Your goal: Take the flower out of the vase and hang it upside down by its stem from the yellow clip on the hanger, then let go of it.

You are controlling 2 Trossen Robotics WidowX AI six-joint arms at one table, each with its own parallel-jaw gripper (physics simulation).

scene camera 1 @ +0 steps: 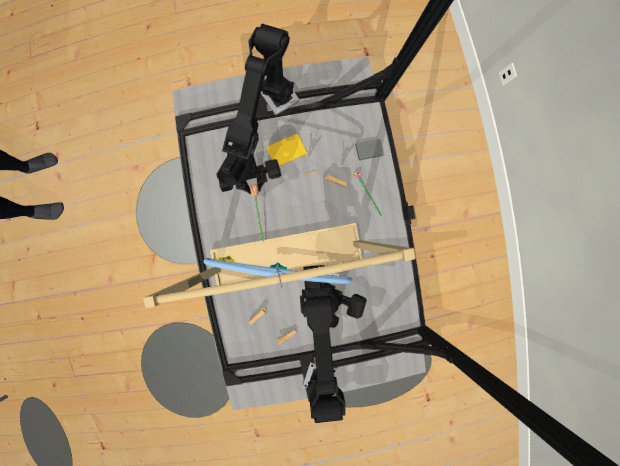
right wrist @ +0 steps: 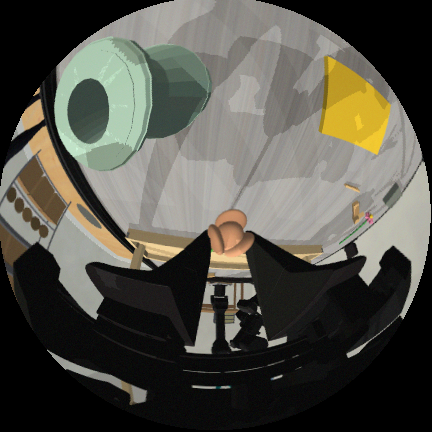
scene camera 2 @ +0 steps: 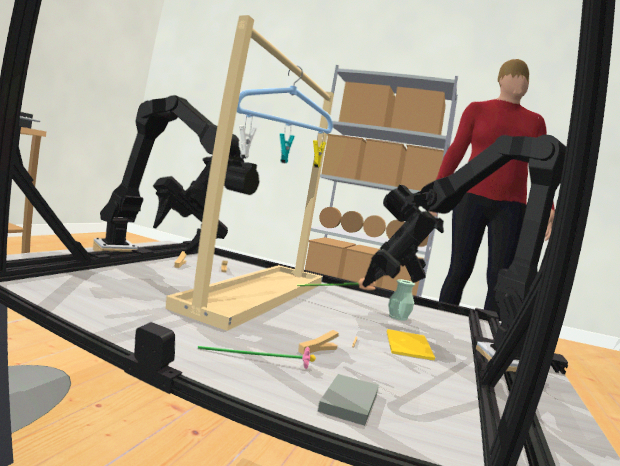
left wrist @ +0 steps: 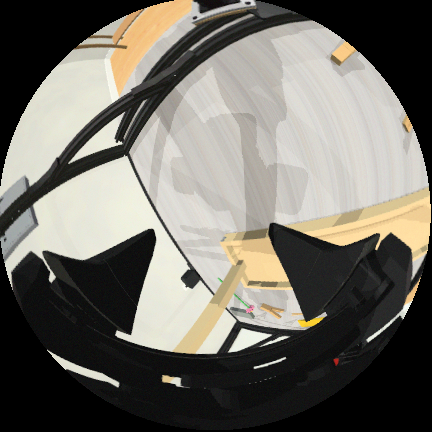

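Seen in the pictures: left gripper, fingertip midpoint: (scene camera 1: 347, 292) (scene camera 2: 170, 241) (left wrist: 212, 231); right gripper, fingertip midpoint: (scene camera 1: 255, 191) (right wrist: 227, 235) (scene camera 2: 364, 284); left arm's base at its link origin: (right wrist: 219, 284) (scene camera 2: 115, 242); right arm's base at its link origin: (scene camera 1: 280, 95).
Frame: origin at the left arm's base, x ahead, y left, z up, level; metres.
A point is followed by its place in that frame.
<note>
The orange flower (scene camera 1: 254, 190) {x 0.566, y 0.387, z 0.056 m} (scene camera 2: 367, 284) (right wrist: 229, 236) {x 0.580, y 0.399, z 0.050 m} has its bloom between the fingertips of my right gripper (scene camera 1: 253, 185) {x 0.563, y 0.387, z 0.038 m} (scene camera 2: 369, 282) {x 0.563, y 0.387, z 0.038 m} (right wrist: 227, 235) {x 0.563, y 0.387, z 0.038 m}, which is shut on it above the table. Its green stem lies nearly level, pointing towards the wooden rack. The green vase (scene camera 2: 401, 302) {x 0.631, y 0.449, z 0.012 m} (right wrist: 126, 87) stands upright near the right gripper; no stem shows in its mouth. The yellow clip (scene camera 1: 227, 259) {x 0.371, y 0.359, z 0.326 m} (scene camera 2: 318, 152) {x 0.375, y 0.353, z 0.323 m} hangs from one end of the blue hanger (scene camera 1: 240, 268) {x 0.377, y 0.308, z 0.437 m} (scene camera 2: 270, 120) {x 0.398, y 0.175, z 0.363 m}, clear of the flower. My left gripper (scene camera 2: 188, 228) (left wrist: 212, 231) {x 0.337, y 0.016, z 0.076 m} is open and empty beyond the rack; scene camera 1 hides its fingers.
The rack's wooden tray base (scene camera 1: 320, 245) {x 0.455, y 0.131, z -0.022 m} (scene camera 2: 250, 311) {x 0.526, y 0.107, z -0.014 m} stands mid-table. White (scene camera 2: 246, 141) {x 0.408, y 0.118, z 0.304 m} and teal (scene camera 2: 286, 147) {x 0.391, y 0.238, z 0.313 m} clips also hang from the hanger. A pink flower (scene camera 1: 357, 175) {x 0.719, y 0.077, z -0.003 m} (scene camera 2: 306, 357) {x 0.730, y 0.066, z -0.011 m}, a yellow square (scene camera 1: 286, 149) {x 0.741, y 0.336, z -0.027 m} (scene camera 2: 409, 344) {x 0.745, y 0.324, z -0.026 m} (right wrist: 355, 105), a grey block (scene camera 1: 369, 149) {x 0.825, y 0.058, z -0.018 m} (scene camera 2: 348, 398) {x 0.836, y 0.042, z -0.017 m} and wooden pieces lie around.
</note>
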